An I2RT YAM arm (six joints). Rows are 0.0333 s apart.
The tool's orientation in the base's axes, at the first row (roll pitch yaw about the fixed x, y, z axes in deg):
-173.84, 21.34, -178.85
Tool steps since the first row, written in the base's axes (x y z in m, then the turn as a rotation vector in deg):
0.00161, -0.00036, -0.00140, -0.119, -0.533, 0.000
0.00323, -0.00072, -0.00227, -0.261, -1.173, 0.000
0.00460, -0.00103, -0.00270, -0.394, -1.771, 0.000
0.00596, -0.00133, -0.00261, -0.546, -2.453, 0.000
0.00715, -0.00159, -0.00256, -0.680, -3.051, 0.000
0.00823, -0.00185, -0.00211, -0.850, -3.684, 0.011
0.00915, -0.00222, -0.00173, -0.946, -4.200, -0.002
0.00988, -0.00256, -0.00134, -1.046, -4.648, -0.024
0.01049, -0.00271, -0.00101, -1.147, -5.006, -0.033
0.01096, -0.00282, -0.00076, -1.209, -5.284, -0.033
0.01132, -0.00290, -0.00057, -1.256, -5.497, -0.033
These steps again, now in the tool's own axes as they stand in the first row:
-0.00098, -0.00019, 0.00192, 0.121, -0.533, 0.010
-0.00217, -0.00043, 0.00335, 0.265, -1.172, 0.022
-0.00328, -0.00067, 0.00428, 0.400, -1.769, 0.034
-0.00458, -0.00095, 0.00472, 0.554, -2.451, 0.047
-0.00570, -0.00119, 0.00513, 0.690, -3.048, 0.058
-0.00686, -0.00147, 0.00513, 0.856, -3.682, 0.049
-0.00785, -0.00186, 0.00515, 0.960, -4.196, 0.078
-0.00867, -0.00222, 0.00509, 1.070, -4.641, 0.107
-0.00935, -0.00239, 0.00502, 1.174, -4.999, 0.114
-0.00988, -0.00252, 0.00497, 1.237, -5.276, 0.119
-0.01028, -0.00261, 0.00494, 1.284, -5.489, 0.123

